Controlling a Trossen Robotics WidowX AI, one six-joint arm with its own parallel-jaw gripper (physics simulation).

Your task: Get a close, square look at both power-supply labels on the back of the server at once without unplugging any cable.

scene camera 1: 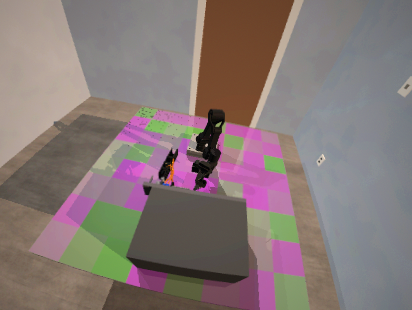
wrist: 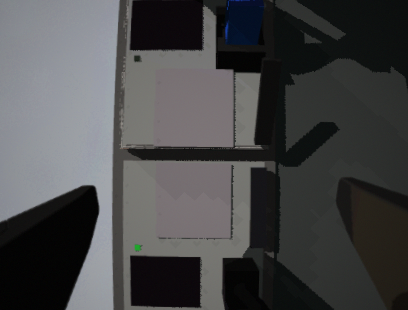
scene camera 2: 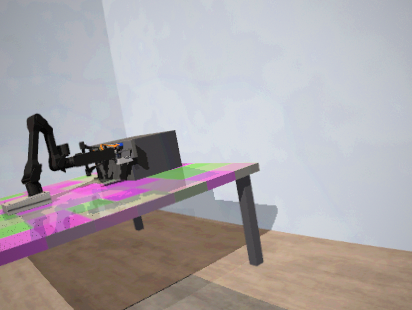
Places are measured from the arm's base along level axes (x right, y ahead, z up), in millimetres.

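Where they show: gripper, fingertip midpoint: (scene camera 1: pixel 194 185) (wrist: pixel 218 194); arm's base, link origin: (scene camera 1: pixel 200 148) (scene camera 2: pixel 35 194).
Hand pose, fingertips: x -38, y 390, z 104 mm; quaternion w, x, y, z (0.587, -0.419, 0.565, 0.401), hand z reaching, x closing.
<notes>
Things, the pixels of their top centre, and the offset from my fingertips. "*": a spot on its surface instead.
- upper label, surface spot: (wrist: pixel 195 108) * dx +35, dy +54, dz +9 mm
- lower label, surface spot: (wrist: pixel 194 200) * dx -13, dy +61, dz +9 mm
- blue plug, top centre: (wrist: pixel 226 20) dx +81, dy +53, dz -6 mm
- black plug, top centre: (wrist: pixel 223 282) dx -53, dy +48, dz -6 mm
- orange cable, surface spot: (scene camera 1: pixel 173 171) * dx +116, dy -14, dz +58 mm
The server (scene camera 1: pixel 192 232) (scene camera 2: pixel 157 155) is a dark grey box on the table, its back toward the arm. In the wrist view two pale pinkish square labels, the upper label (wrist: pixel 195 108) and the lower label (wrist: pixel 194 200), lie one above the other near the middle, both whole, almost square-on, blank-looking and in dim light. A dark gap parts their two power supplies. A blue plug (wrist: pixel 244 22) sits in the upper supply, and a black plug (wrist: pixel 241 275) in the lower one. My gripper (wrist: pixel 218 194) is open, its fingers at the left and right of the wrist view, close behind the server's back.
An orange cable (scene camera 1: pixel 173 171) (scene camera 2: pixel 109 147) and dark cable parts stand behind the server beside the arm. Dark handles (wrist: pixel 267 102) (wrist: pixel 258 207) stick out right of the labels. The table (scene camera 1: pixel 115 225) (scene camera 2: pixel 175 200) has a magenta and green checked top. Walls and a brown door (scene camera 1: pixel 240 55) stand around it.
</notes>
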